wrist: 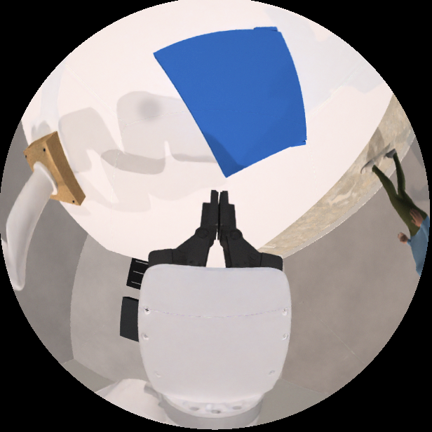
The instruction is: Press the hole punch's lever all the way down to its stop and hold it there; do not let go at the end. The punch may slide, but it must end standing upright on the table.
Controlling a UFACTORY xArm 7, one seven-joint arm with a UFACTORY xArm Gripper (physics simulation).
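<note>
The blue hole punch (245, 95) is on the white table in the upper middle of the wrist view, seen from above. Its broad lever surface shows, with one corner pointing toward my fingers; the base under it is mostly hidden. My gripper (217, 199) is shut and empty. Its fingertips appear just below the punch's near corner in the view, with a narrow strip of white table showing between them. Whether the tips are at lever height, and how far down the lever is, I cannot tell.
The arm's base stands on a wooden block (64, 172) at the left. The white table (165, 225) has a stone-like edge (320, 215) at the right. A person (400, 192) stands beyond that edge. Dark boxes (130, 317) show at the lower left, beyond the table.
</note>
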